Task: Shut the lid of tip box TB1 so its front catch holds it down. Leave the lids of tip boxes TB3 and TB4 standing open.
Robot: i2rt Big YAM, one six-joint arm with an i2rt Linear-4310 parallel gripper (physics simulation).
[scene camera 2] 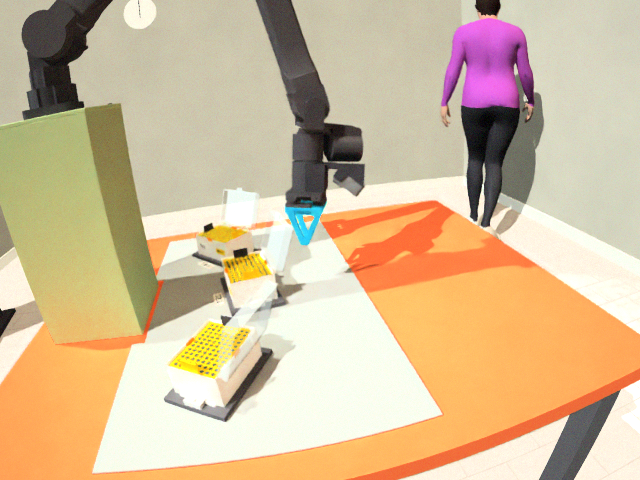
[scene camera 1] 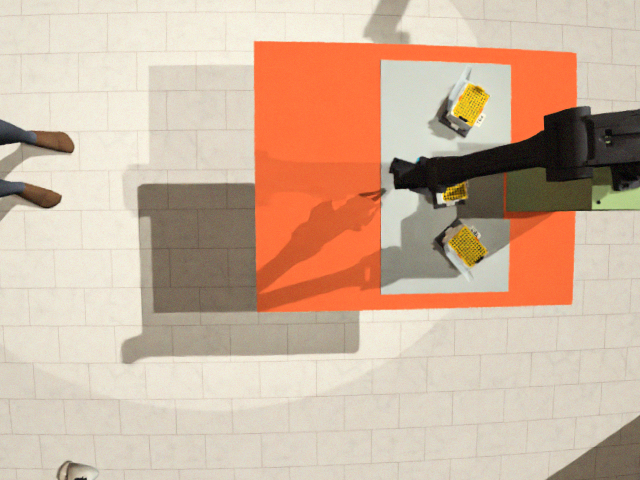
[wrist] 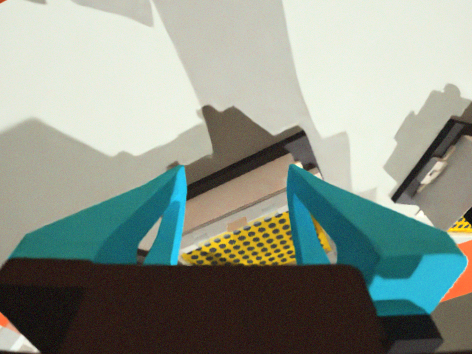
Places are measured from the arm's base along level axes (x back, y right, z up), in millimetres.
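Pixels of known places: gripper, fingertip midpoint: [scene camera 2: 306, 241] [wrist: 236, 176]; arm's base, link origin: [scene camera 2: 56, 114].
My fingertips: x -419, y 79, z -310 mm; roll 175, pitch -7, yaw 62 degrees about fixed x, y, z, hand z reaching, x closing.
Ahead of a thing's pixels: the offset from my fingertips to its top centre. "*": to the spot under its first point. Level surfaces: height alone.
TB1, by its place between the other two (its tag is too small to read), is the middle white box with a yellow rack @(dx +118, dy -37, dz -25 mm) [scene camera 1: 454, 192] [scene camera 2: 248, 268] [wrist: 250, 245]. Its clear lid @(* dx +48, dy -22, dz -6 mm) [scene camera 2: 279, 245] stands open on the side away from the arm's base. The black catch @(* dx +116, dy -91, dz -32 mm) [scene camera 2: 240, 252] is on the opposite side. My gripper [scene camera 2: 305, 242] [wrist: 236, 176] is open and empty, fingertips pointing down just beyond the lid; whether they touch it I cannot tell. TB4 @(dx +225, dy +194, dz -25 mm) [scene camera 1: 470, 103] [scene camera 2: 209, 356] and TB3 @(dx +129, dy -252, dz -25 mm) [scene camera 1: 466, 246] [scene camera 2: 224, 235] stand either side, their lids @(* dx +166, dy +261, dz +41 mm) [scene camera 2: 253, 312] @(* dx +68, dy -291, dz +1 mm) [scene camera 2: 240, 208] open.
The boxes stand in dark base trays on a pale grey mat @(dz -99 mm) [scene camera 1: 408, 93] [scene camera 2: 330, 392] on the orange table @(dz -102 mm) [scene camera 1: 315, 103] [scene camera 2: 491, 320]. The green pedestal [scene camera 2: 67, 222] carries the arm's base. The forearm [scene camera 1: 485, 157] passes above TB1. A person [scene camera 2: 488, 67] stands beyond the table.
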